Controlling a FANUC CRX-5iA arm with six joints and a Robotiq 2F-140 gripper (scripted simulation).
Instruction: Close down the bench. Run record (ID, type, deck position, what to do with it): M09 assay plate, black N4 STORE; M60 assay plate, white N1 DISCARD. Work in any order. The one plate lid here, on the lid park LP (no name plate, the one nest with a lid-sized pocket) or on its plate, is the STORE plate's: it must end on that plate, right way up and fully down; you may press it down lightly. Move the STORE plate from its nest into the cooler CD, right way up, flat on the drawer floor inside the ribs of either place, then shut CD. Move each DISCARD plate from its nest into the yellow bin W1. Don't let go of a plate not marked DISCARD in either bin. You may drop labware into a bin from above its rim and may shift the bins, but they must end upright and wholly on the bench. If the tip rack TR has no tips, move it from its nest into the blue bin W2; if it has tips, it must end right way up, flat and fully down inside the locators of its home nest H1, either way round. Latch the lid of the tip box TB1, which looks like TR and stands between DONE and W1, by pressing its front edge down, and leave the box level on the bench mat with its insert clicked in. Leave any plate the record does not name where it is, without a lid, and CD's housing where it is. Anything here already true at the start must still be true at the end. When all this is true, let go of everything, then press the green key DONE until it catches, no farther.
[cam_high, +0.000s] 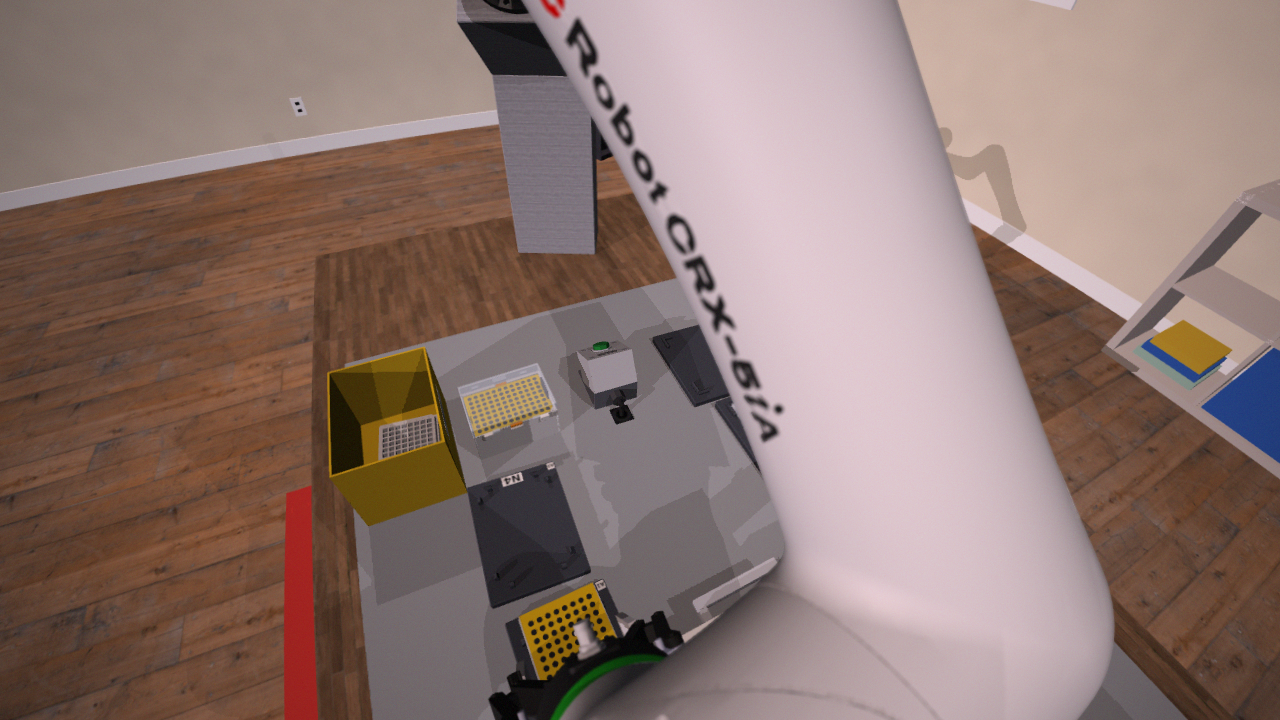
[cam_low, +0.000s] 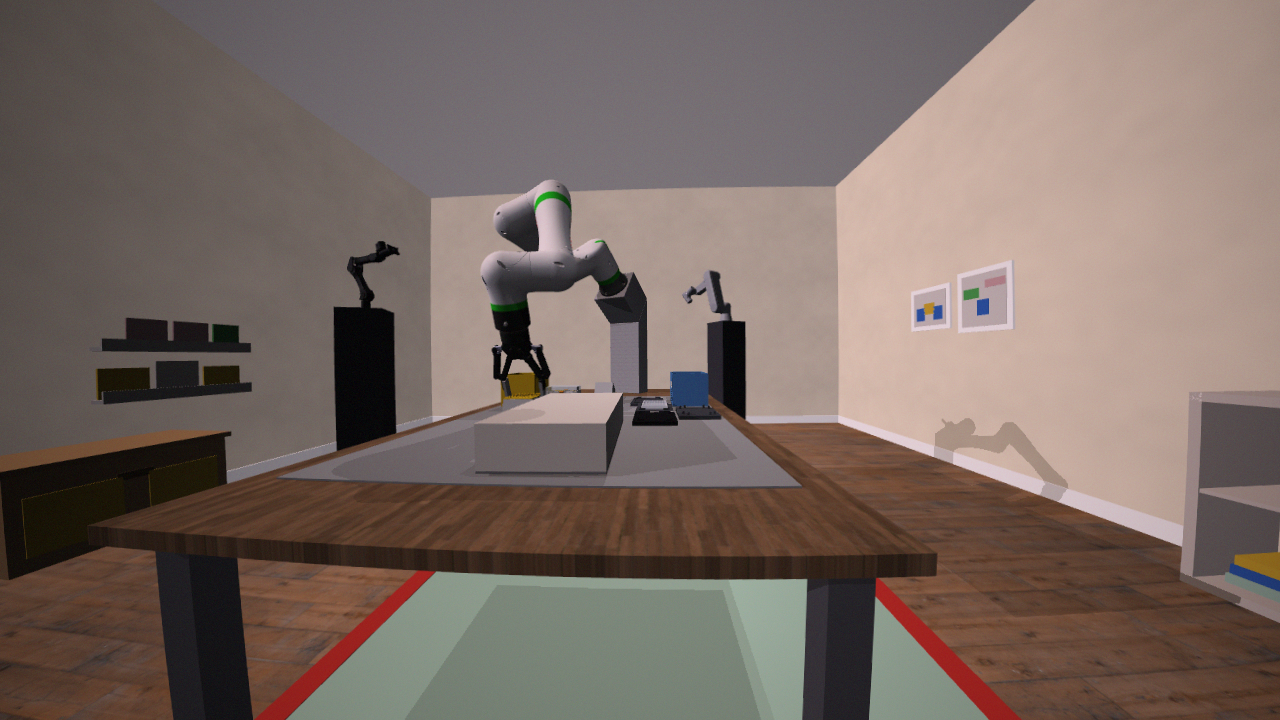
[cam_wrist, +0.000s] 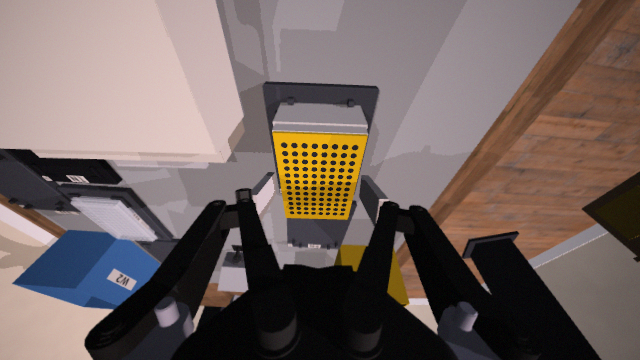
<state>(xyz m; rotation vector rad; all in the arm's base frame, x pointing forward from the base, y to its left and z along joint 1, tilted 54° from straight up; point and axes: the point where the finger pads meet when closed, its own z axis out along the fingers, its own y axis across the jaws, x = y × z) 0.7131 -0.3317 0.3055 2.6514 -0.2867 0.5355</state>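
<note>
Now: hand 10 mm past the yellow tip rack TR and 30 mm above it. From my hand the other things lie so: nest N4: 170 mm behind, 70 mm to the left, 80 mm below; then lid: 190 mm ahead, 130 mm to the left, 60 mm below; then nest N2: 80 mm below.
</note>
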